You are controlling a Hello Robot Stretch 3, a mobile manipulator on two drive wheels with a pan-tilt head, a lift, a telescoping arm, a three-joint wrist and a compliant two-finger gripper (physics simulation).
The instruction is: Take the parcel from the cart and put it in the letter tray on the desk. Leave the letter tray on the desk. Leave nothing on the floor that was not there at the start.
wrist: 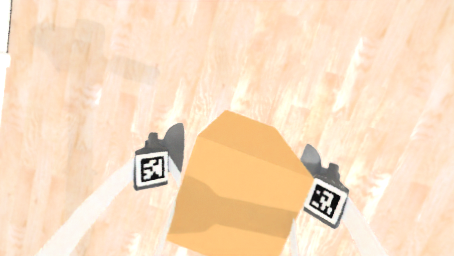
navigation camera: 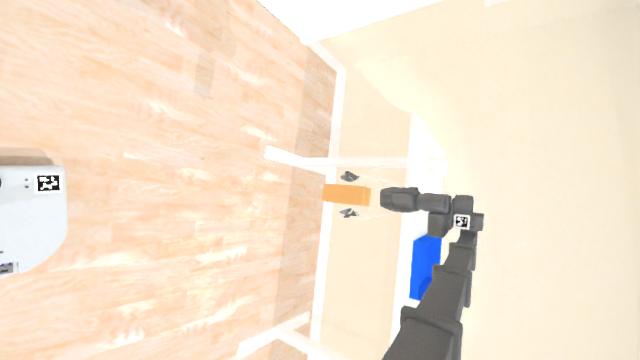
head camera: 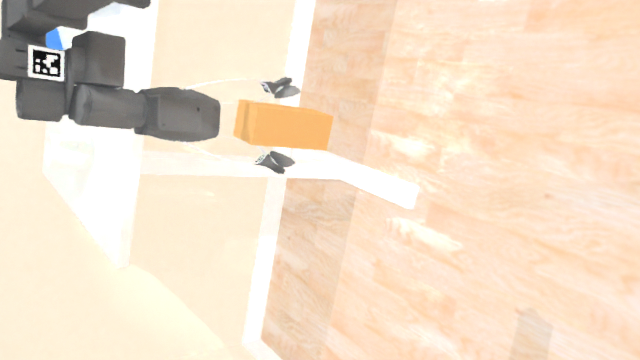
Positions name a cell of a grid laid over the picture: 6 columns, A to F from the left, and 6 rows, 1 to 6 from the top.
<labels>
my gripper: wrist D4; navigation camera D4; head camera C3
orange parcel: wrist D5; navigation camera D4; head camera C3
blue letter tray: navigation camera D5; not seen in the wrist view (out of frame); not seen in the head camera view (out of frame)
</labels>
